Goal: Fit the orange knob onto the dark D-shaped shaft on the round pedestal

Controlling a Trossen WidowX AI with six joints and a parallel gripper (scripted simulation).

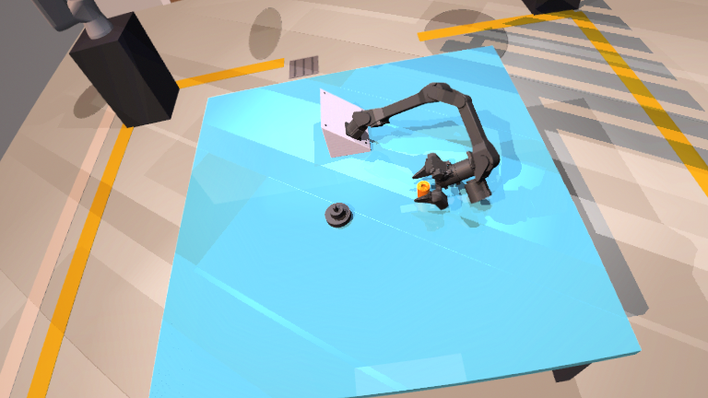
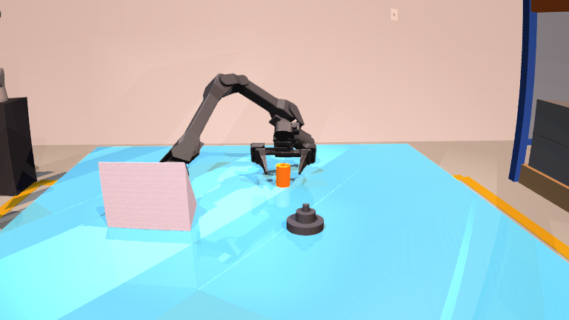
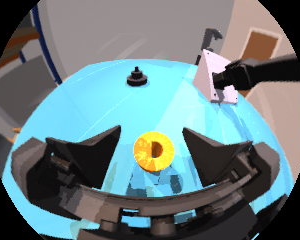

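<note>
The orange knob is 3 cm to the left of my gripper tip and 2 cm below it. From my gripper tip the other things lie so: dark round pedestal 2 cm ahead, 25 cm to the right, 2 cm below.
</note>
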